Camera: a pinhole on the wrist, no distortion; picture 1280 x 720 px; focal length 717.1 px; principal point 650.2 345.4 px. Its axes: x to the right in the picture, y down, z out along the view. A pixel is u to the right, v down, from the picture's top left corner.
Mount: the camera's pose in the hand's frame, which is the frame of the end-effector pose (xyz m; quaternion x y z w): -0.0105 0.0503 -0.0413 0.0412 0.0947 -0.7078 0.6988
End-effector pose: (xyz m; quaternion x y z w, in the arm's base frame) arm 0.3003 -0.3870 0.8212 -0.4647 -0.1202 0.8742 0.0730
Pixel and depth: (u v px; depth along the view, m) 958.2 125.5 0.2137
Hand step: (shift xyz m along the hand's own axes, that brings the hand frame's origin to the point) -0.0618 -0.0804 0.1554
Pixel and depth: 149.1 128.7 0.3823
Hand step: -0.0921 0.2398 0.3926
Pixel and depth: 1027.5 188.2 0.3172
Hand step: -0.0597 -0.1739 0.2426
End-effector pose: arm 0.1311 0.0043 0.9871 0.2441 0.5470 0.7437 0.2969
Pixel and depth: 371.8 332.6 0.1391
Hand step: -0.0016 0.0767 0.1053
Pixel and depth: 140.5 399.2 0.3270
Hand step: 0.0428 0.2156 0.3212
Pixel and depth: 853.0 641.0 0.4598
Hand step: 0.2099 -0.1665 0.3694
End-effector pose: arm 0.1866 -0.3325 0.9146 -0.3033 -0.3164 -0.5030 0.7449
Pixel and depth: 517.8 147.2 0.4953
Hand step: -0.1085 0.0459 0.4713
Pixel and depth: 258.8 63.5 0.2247
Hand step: -0.0795 0.1281 0.2087
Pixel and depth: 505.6 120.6 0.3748
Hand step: -0.0984 0.0533 0.3489
